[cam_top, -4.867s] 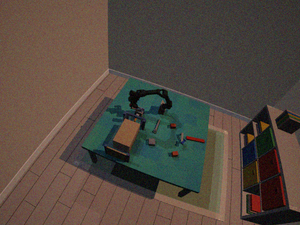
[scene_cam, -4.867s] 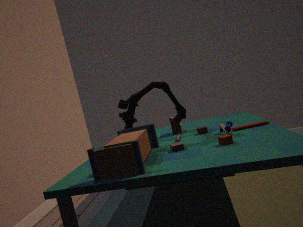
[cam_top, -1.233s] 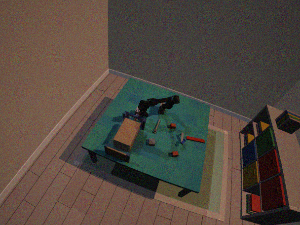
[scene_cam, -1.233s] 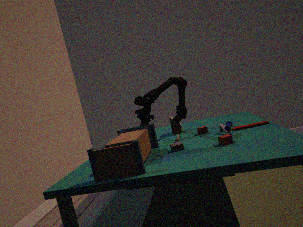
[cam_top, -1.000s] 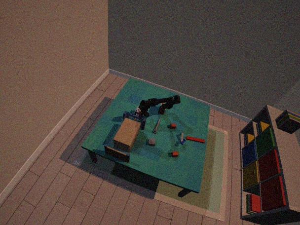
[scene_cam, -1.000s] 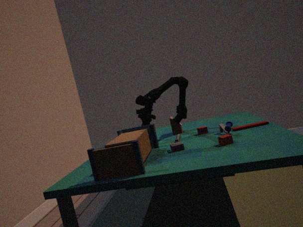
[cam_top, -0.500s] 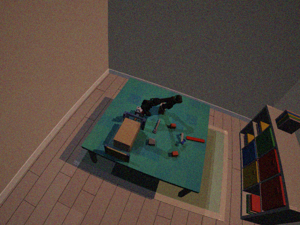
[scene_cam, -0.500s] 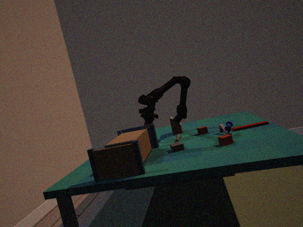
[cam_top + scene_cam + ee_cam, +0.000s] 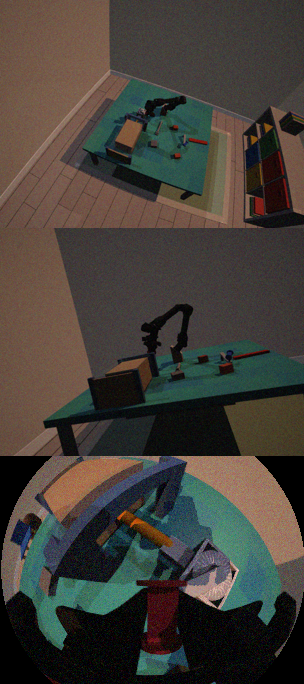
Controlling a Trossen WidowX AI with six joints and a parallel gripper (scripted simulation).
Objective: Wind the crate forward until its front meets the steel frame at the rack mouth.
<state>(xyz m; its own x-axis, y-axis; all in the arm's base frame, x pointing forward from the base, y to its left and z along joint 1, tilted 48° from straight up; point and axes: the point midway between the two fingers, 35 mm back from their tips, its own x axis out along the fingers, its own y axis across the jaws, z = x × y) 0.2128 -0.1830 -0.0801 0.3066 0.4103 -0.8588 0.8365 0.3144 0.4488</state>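
The red-knobbed handle lies 30 mm behind my gripper tip, 20 mm to the right of it and 30 mm below it. The rest, counted from my gripper tip: red knob (10 mm behind, 10 mm to the left); then winch (80 mm behind, 80 mm to the right, 100 mm below); then steel frame (90 mm ahead, 80 mm to the right, 30 mm below).
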